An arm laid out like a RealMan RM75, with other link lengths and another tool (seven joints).
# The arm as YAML. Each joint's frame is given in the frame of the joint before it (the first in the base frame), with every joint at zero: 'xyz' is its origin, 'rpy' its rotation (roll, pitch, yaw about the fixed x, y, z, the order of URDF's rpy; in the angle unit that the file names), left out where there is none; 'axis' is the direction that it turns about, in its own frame. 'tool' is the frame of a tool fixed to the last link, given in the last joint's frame.
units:
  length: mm
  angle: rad
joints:
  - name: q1
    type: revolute
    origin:
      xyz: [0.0, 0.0, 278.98]
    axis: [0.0, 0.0, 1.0]
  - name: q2
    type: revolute
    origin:
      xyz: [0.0, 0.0, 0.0]
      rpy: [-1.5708, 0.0, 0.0]
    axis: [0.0, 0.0, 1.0]
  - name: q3
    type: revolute
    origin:
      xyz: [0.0, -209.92, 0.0]
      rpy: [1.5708, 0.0, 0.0]
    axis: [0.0, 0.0, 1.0]
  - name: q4
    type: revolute
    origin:
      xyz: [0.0, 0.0, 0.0]
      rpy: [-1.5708, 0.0, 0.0]
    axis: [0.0, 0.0, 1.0]
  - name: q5
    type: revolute
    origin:
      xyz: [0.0, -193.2, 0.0]
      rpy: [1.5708, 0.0, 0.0]
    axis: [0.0, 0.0, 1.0]
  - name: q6
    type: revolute
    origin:
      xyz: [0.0, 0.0, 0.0]
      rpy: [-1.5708, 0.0, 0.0]
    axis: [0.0, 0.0, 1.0]
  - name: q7
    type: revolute
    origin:
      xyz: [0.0, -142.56, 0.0]
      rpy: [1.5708, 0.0, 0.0]
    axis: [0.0, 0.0, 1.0]
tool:
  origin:
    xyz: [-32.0, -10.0, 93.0]
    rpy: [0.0, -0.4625, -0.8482]
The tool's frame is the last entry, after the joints.
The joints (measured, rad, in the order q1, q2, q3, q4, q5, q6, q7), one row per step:
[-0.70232 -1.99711 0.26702 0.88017 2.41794 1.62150 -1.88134]
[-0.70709 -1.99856 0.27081 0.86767 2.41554 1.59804 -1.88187]
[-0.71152 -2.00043 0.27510 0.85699 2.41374 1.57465 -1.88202]
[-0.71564 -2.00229 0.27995 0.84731 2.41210 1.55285 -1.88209]
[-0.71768 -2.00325 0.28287 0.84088 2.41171 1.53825 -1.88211]
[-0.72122 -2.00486 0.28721 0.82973 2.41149 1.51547 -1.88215]
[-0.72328 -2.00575 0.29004 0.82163 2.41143 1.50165 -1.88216]
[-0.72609 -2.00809 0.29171 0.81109 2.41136 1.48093 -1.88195]
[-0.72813 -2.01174 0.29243 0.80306 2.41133 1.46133 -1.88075]
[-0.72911 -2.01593 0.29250 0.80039 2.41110 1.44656 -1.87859]
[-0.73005 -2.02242 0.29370 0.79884 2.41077 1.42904 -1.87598]
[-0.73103 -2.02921 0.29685 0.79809 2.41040 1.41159 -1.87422]
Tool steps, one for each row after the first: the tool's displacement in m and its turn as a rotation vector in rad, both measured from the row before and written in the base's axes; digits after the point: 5 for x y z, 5 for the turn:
[-0.00003 0.00372 -0.00188 0.00820 0.00002 0.00560]
[-0.00026 0.00363 -0.00172 0.00847 0.00190 0.00530]
[-0.00023 0.00330 -0.00169 0.00737 0.00250 0.00456]
[-0.00064 0.00200 -0.00100 0.00498 0.00232 0.00417]
[-0.00091 0.00297 -0.00190 0.00678 0.00307 0.00671]
[-0.00059 0.00158 -0.00149 0.00300 0.00132 0.00446]
[-0.00096 0.00243 -0.00196 0.00670 0.00096 0.00749]
[-0.00101 0.00219 -0.00189 0.00740 0.00125 0.00681]
[-0.00081 0.00178 -0.00109 0.00762 0.00234 0.00396]
[-0.00078 0.00195 -0.00166 0.00844 0.00337 0.00401]
[-0.00062 0.00186 -0.00182 0.00736 0.00430 0.00357]

